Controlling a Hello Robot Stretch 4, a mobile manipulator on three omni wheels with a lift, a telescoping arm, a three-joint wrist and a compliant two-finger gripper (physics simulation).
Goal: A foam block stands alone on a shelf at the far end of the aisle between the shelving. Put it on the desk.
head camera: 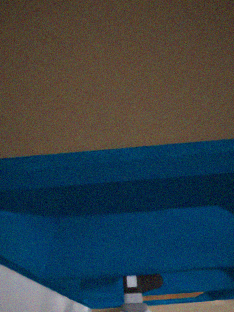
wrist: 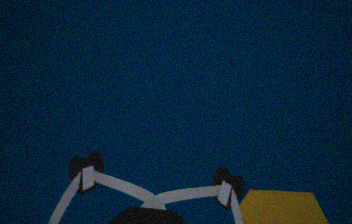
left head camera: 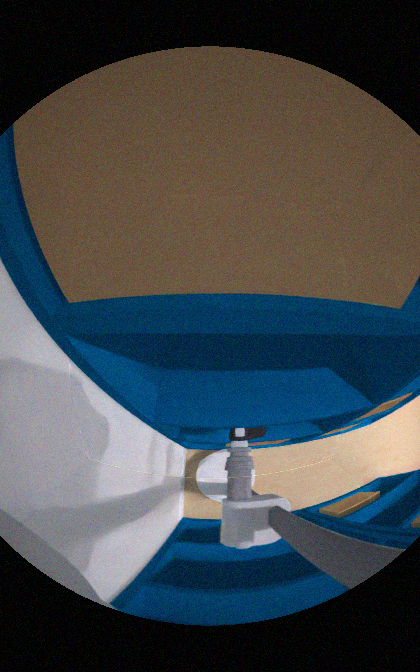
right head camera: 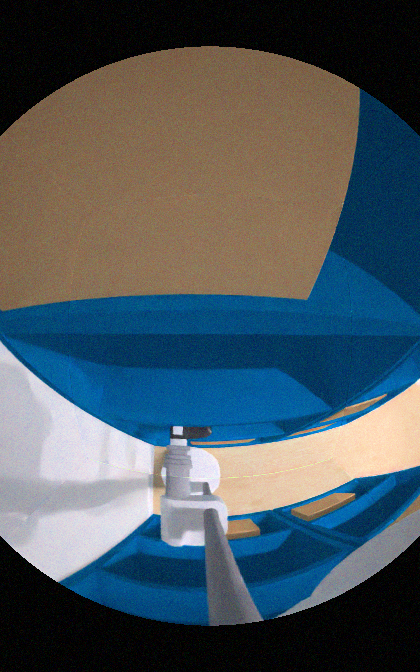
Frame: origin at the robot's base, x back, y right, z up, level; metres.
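Seen in the pictures: gripper, fingertip midpoint: (wrist: 159,172).
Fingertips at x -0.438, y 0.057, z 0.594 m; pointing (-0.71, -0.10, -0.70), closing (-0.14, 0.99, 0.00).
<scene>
Offsets run from my fingertips to a thing's middle.
The yellow foam block @(dx -0.016, dy +0.170, dz -0.066 m) (wrist: 285,209) shows at the bottom right of the wrist view, cut off by the lower edge. It lies against the dark blue shelf surface (wrist: 160,90). My gripper (wrist: 159,172) is open, its two dark fingertips wide apart with no object between them. The block is outside the fingers, just beside the right fingertip. In the head views the wrist and part of the gripper reach in at the blue shelving; the fingertips and the block are hidden there. The desk does not show in these views.
Blue shelving (head camera: 115,240) (left head camera: 240,395) (right head camera: 200,395) with a large brown panel @(dx +0.061, dy -0.091, dz +0.961 m) (head camera: 115,75) (left head camera: 210,175) (right head camera: 175,175) stands close in front. A white wall (left head camera: 125,450) (right head camera: 90,450) is at the left. More shelving with tan boards (left head camera: 350,504) (right head camera: 324,506) lies across the wood-coloured floor (left head camera: 310,480) (right head camera: 280,480).
</scene>
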